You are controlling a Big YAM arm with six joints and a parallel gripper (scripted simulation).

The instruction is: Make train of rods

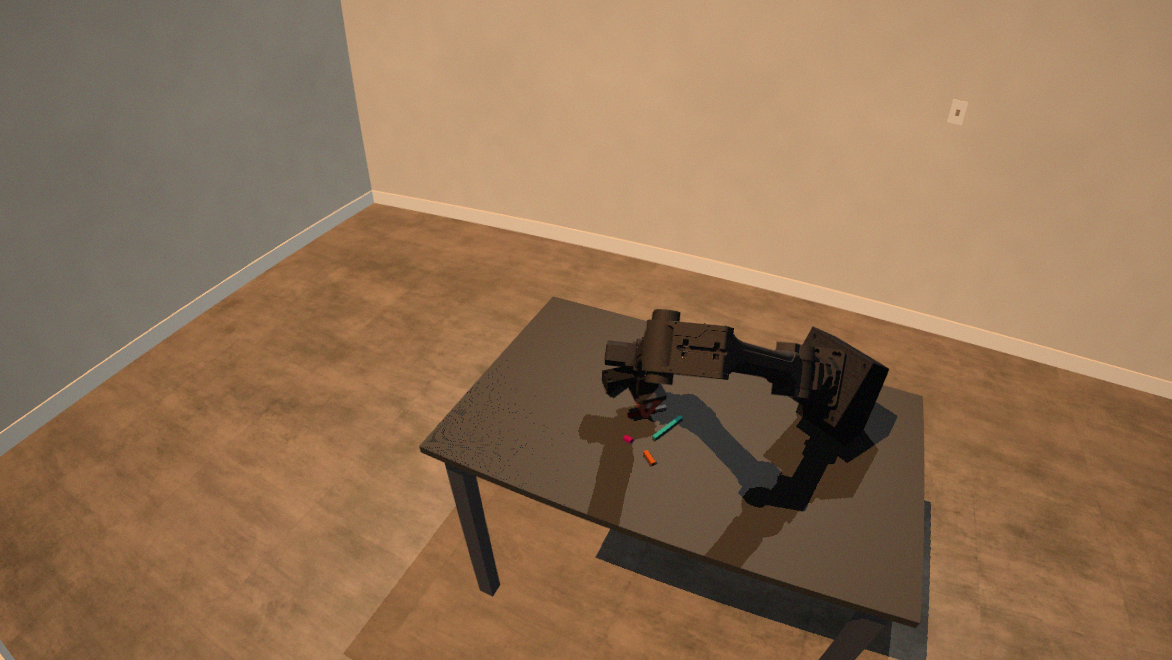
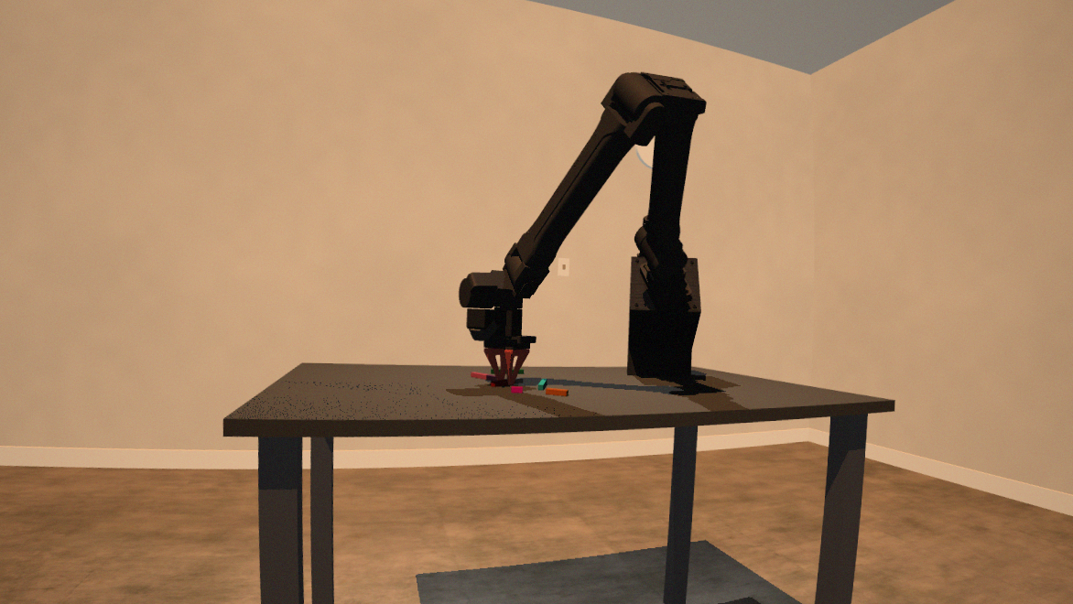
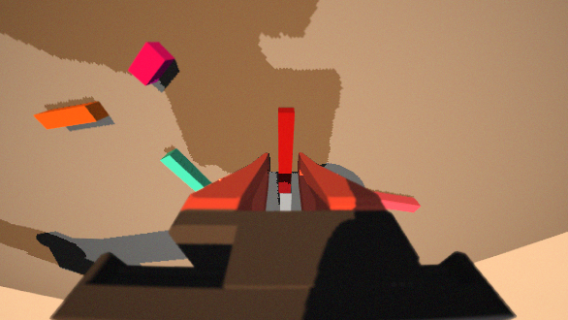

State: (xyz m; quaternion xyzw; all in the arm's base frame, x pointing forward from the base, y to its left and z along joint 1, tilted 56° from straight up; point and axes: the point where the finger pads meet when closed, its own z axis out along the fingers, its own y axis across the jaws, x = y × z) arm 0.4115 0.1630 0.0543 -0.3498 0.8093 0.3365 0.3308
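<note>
Now: the red rod right at my hand. The rest, counted from my hand: grey rod 2 cm behind, 4 cm to the right; turquoise rod 7 cm behind, 1 cm to the left; pink rod 5 cm ahead, 8 cm to the right.
</note>
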